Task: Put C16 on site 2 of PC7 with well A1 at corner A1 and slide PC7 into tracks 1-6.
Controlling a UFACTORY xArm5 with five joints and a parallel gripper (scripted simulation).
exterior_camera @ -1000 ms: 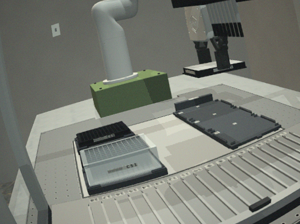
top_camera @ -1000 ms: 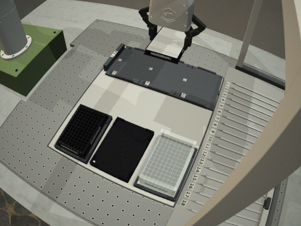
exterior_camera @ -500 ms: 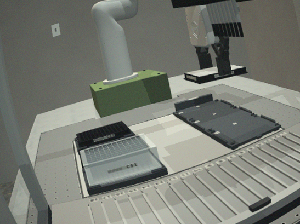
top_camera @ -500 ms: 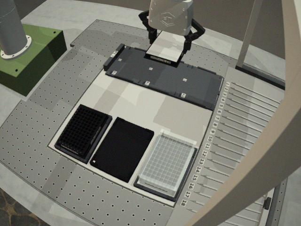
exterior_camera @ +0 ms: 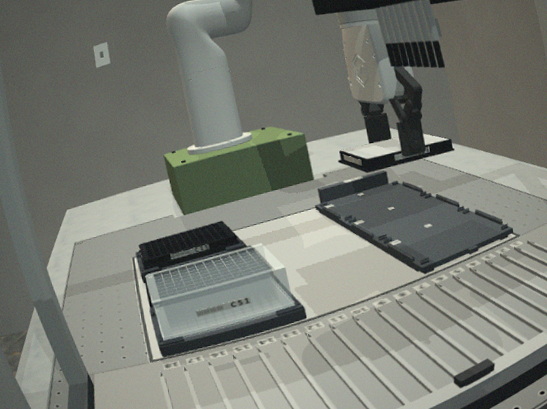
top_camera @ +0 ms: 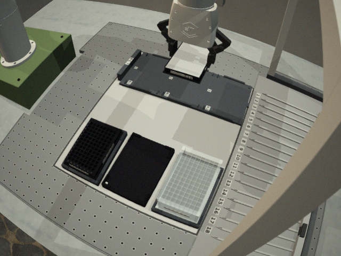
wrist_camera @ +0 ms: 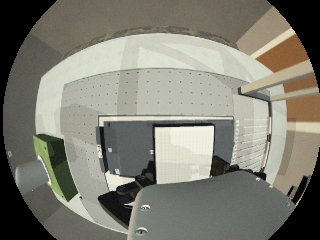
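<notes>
Right now the carrier PC7 is 10 mm behind my hand and 90 mm below it. Round my hand: nest S2: 50 mm behind, 250 mm to the right, 100 mm below; frame post: 120 mm ahead, 440 mm to the right, 140 mm above; black plate C15: 160 mm behind, 240 mm to the right, 90 mm below.
</notes>
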